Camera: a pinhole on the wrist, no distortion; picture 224 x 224 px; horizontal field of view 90.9 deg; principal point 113.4 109.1 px. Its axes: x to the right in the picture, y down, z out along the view. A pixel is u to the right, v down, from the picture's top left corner.
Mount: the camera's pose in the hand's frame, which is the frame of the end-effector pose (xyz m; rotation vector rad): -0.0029 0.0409 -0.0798 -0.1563 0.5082 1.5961
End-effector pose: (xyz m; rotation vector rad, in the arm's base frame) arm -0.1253 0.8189 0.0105 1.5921 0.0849 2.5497
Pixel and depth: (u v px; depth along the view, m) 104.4 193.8 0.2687
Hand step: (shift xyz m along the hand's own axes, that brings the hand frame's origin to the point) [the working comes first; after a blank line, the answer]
In the camera's frame: -0.0219 0.2064 0.2687

-0.1474 0.1293 0.2145
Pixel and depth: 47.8 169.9 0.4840
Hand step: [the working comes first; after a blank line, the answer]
In the camera's frame: -0.2880 0.2669 0.4840

-0.1357 -0.0254 0.5255
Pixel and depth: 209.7 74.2 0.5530
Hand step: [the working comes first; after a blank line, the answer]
In the camera's frame: 0.4830 -0.1750 0.5530

0.2303 0.7102 0.1799
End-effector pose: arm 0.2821 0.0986 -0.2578 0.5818 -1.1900 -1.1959
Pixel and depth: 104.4 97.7 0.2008
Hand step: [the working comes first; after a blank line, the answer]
In the camera's frame: -0.0164 -0.0208 0.2008

0.0596 0.1087 0.1005
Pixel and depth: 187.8 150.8 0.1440
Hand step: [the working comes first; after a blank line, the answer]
In the camera's frame: 0.0972 0.0545 0.1440

-0.0367 0.1881 0.0218
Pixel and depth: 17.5 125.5 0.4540
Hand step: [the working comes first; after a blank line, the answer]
In the camera's frame: -0.3949 0.0675 0.4540

0.0633 -0.1333 0.4963
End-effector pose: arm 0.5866 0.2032 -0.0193 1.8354 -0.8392 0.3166
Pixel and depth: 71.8 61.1 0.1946
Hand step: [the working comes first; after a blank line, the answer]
In the camera's frame: -0.0734 -0.0847 0.1946

0.1264 0.0547 0.1033
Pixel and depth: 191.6 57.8 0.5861
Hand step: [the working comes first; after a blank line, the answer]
In the camera's frame: 0.4157 -0.2727 0.5861

0.3390 0.6634 0.2140
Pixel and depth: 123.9 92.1 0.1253
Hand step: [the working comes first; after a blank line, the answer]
In the camera's frame: 0.0119 -0.0193 0.1253

0.0400 0.1034 0.0225
